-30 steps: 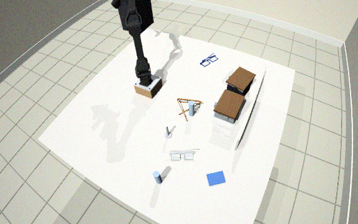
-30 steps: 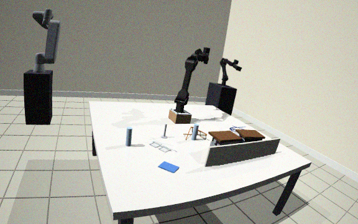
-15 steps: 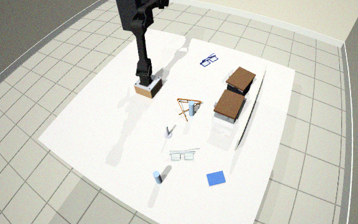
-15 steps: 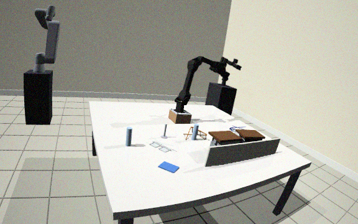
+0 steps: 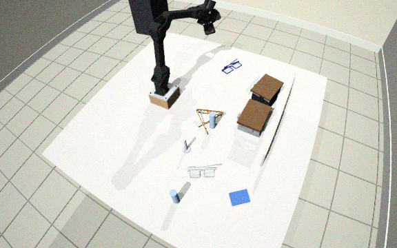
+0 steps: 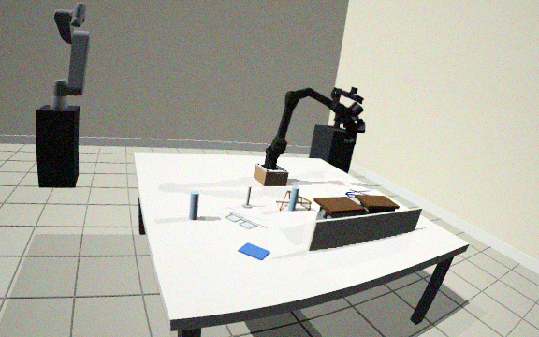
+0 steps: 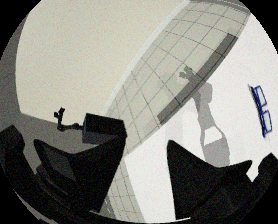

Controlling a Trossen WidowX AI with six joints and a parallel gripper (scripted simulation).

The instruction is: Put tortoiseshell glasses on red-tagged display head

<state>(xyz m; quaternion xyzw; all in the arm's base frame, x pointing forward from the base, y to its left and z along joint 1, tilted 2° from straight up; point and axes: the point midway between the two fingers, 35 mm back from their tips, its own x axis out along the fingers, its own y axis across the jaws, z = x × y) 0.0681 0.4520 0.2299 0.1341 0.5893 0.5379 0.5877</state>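
My gripper tip is 220 mm short of the grey post, 720 mm to the left of it and 250 mm above it. Round my gripper tip: blue flat square 540 mm ahead, 840 mm to the right, 270 mm below; low white panel 580 mm ahead, 360 mm to the right, 220 mm below.
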